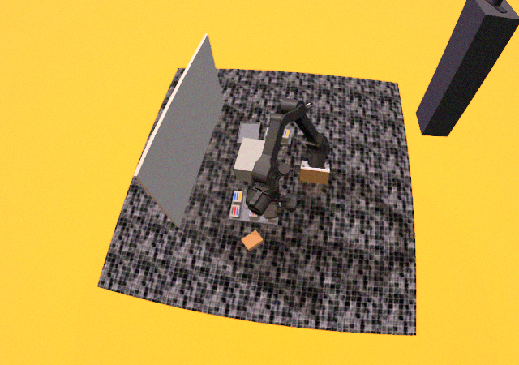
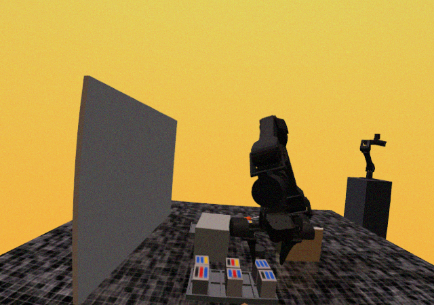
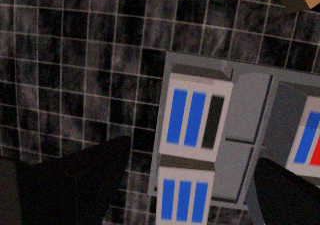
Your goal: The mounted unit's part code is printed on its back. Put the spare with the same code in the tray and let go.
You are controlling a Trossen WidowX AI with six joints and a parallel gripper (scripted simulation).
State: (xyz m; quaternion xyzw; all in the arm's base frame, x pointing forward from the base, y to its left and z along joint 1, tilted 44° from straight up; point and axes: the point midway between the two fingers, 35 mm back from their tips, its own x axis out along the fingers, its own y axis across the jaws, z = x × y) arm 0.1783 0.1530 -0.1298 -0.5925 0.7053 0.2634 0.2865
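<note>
The grey spare block lies 30 mm below my gripper tip and 10 mm to the left of it. Round my gripper tip: grey mounted unit: 230 mm to the right, 110 mm ahead, 20 mm below; then dark disc: 220 mm to the right, 70 mm below, 40 mm behind; then flat grey tray: 390 mm to the right, 70 mm below.
</note>
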